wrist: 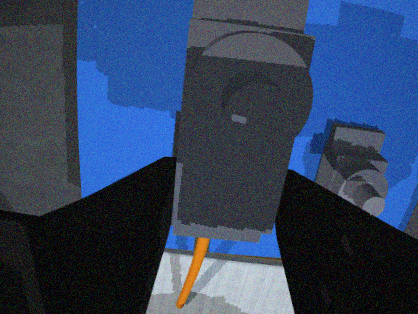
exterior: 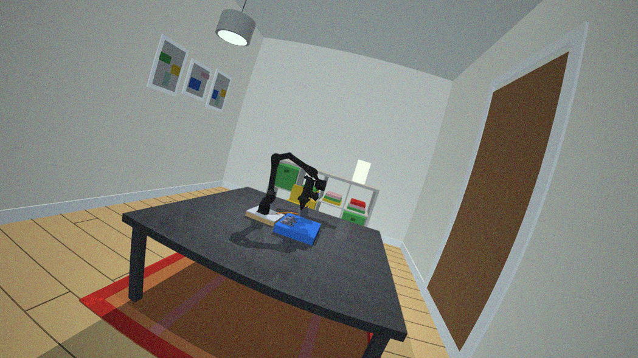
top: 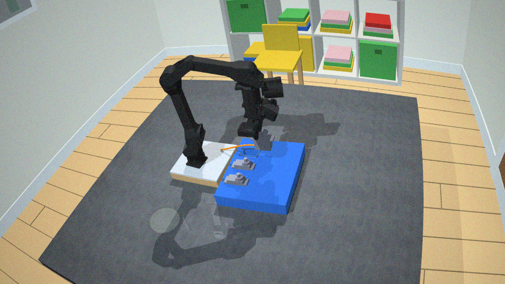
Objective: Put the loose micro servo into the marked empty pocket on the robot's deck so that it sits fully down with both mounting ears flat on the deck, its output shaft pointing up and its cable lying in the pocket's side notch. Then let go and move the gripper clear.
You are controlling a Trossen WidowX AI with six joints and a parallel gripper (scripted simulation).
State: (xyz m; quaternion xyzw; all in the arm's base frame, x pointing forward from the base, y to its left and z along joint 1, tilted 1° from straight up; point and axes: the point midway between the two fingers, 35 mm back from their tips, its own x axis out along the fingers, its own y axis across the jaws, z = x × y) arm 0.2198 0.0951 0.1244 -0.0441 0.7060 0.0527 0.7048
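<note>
My gripper tip is 8 cm short of the blue deck, 7 cm to the left of it and 10 cm above it.
</note>
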